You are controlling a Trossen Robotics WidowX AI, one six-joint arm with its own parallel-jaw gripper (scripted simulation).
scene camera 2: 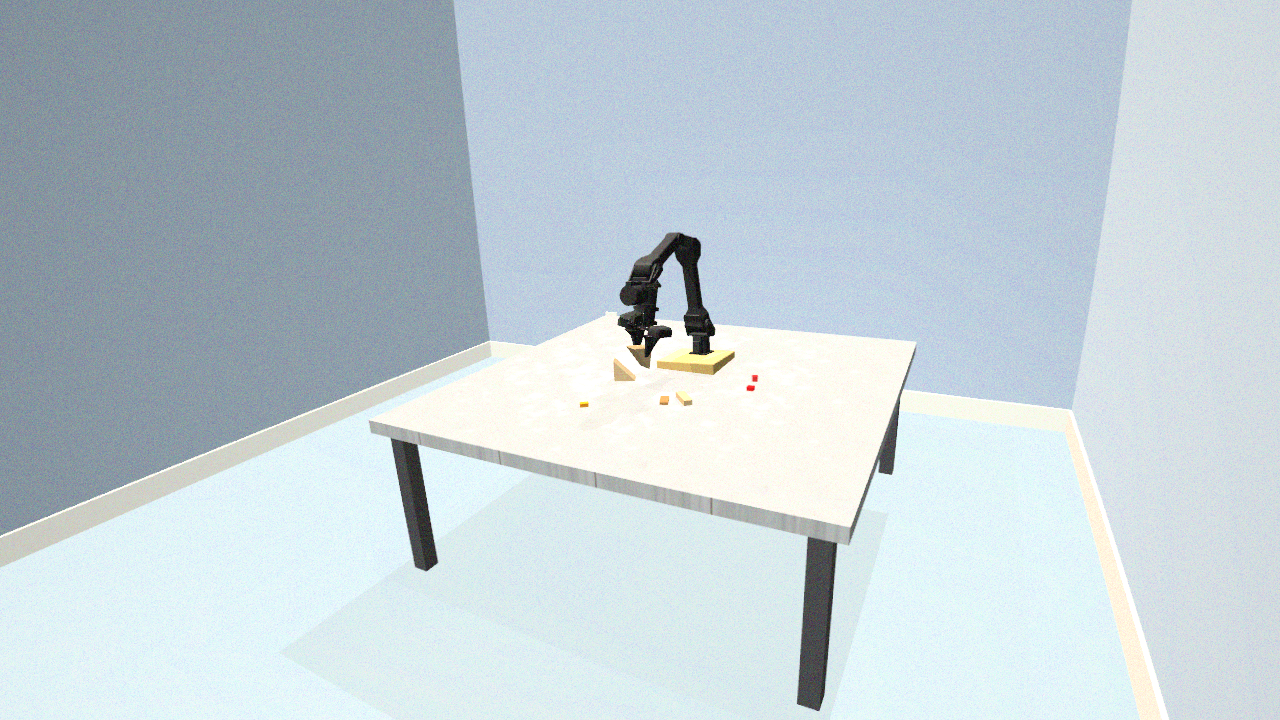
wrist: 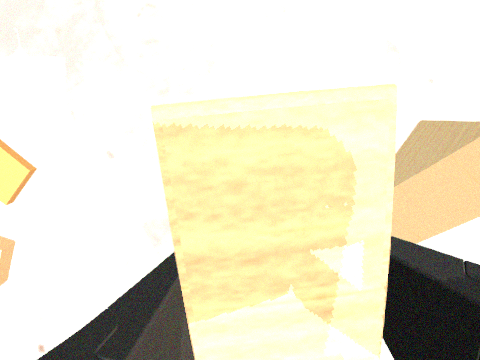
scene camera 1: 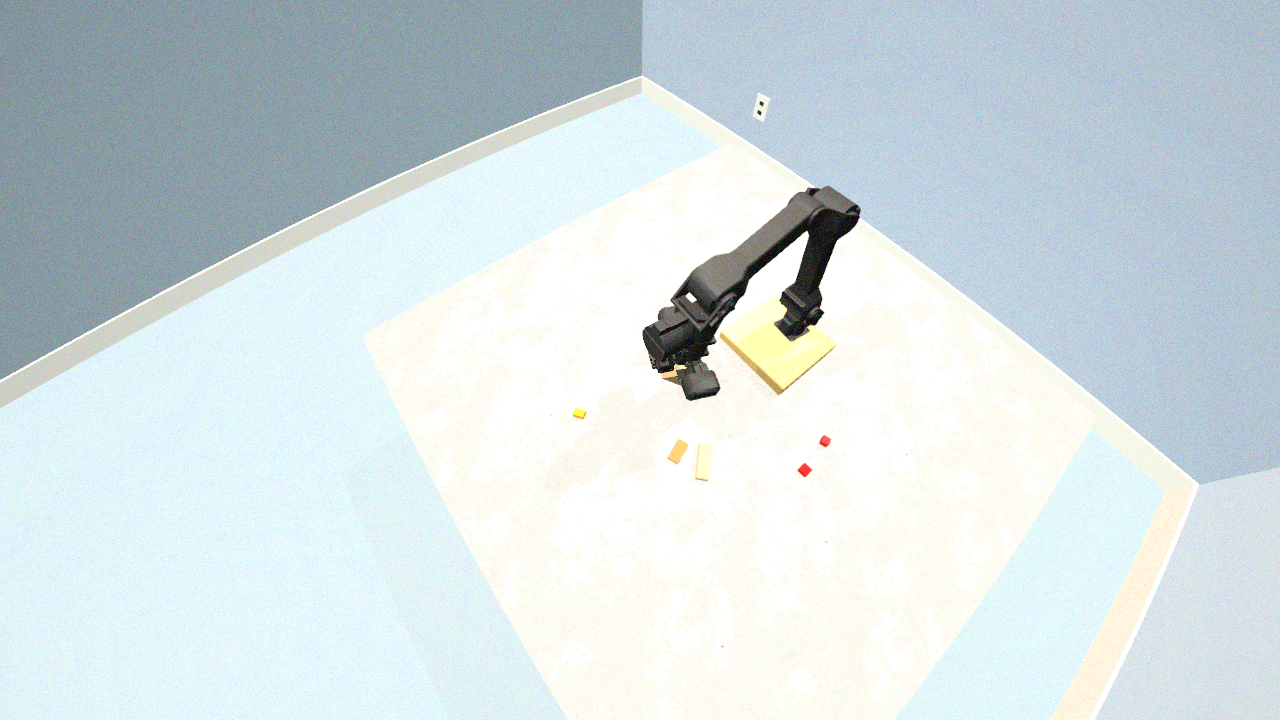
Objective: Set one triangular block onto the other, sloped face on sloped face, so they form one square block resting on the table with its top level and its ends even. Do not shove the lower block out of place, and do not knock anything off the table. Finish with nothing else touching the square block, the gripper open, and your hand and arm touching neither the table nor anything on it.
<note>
I see my gripper [scene camera 1: 677, 371].
My gripper shows as well in scene camera 2 [scene camera 2: 641, 355] and in the wrist view [wrist: 271, 252].
</note>
